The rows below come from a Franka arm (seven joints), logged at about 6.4 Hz.
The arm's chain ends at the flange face. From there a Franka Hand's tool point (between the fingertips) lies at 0.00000 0.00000 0.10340 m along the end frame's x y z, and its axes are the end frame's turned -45 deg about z.
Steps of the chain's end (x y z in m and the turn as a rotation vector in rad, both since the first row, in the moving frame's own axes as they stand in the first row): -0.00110, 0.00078, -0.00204, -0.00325, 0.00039, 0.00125; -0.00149, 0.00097, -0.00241, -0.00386, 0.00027, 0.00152; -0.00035, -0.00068, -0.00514, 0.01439, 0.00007, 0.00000; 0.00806, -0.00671, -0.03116, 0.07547, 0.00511, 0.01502
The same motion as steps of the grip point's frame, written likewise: -0.00154, 0.00004, -0.00204, -0.00257, -0.00202, 0.00125; -0.00200, -0.00007, -0.00241, -0.00292, -0.00254, 0.00152; 0.00129, -0.00178, -0.00515, 0.01013, 0.01022, 0.00000; 0.01637, -0.00414, -0.03146, 0.04975, 0.05698, 0.01502
